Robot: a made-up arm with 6 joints.
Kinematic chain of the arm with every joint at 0, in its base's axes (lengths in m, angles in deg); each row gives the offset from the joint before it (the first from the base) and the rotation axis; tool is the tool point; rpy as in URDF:
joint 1: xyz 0 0 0.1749 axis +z
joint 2: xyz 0 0 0 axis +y
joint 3: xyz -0.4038 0 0.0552 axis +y
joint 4: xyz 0.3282 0 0.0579 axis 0.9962 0 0.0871
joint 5: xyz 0 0 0 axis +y
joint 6: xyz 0.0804 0 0.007 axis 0.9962 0 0.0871
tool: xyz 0 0 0 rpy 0 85 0
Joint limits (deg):
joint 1: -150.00..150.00
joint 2: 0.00..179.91
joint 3: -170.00..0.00
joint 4: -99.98..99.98
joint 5: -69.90..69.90
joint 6: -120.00..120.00
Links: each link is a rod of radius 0.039 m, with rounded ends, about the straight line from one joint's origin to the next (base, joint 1, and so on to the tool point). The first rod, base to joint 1, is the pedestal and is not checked.
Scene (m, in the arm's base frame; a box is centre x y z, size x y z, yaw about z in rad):
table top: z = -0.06
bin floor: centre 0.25 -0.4 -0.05 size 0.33 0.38 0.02 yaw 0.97
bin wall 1: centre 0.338 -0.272 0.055 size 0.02 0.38 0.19 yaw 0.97
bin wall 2: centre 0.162 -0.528 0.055 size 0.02 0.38 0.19 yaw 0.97
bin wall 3: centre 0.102 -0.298 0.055 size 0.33 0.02 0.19 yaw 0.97
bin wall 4: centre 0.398 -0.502 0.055 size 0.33 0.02 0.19 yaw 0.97
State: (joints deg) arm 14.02 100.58 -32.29 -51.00 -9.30 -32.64
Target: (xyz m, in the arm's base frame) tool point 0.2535 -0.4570 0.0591
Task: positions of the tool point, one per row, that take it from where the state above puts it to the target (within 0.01 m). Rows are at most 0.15 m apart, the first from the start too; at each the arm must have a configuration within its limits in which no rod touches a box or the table.
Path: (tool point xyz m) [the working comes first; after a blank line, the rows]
Joints at the target: -61.47 134.87 -64.00 -50.07 -4.18 -32.64
Straight joint move there: touches bin wall 1.

1: 0.3782 0.0187 0.2194
2: 0.4034 -0.0710 0.2287
3: 0.4052 -0.1702 0.2387
4: 0.3811 -0.2722 0.2493
5: 0.3302 -0.3702 0.2606
6: 0.2535 -0.4570 0.2725
7: 0.2587 -0.4664 0.1659
8: 0.2535 -0.4570 0.0591

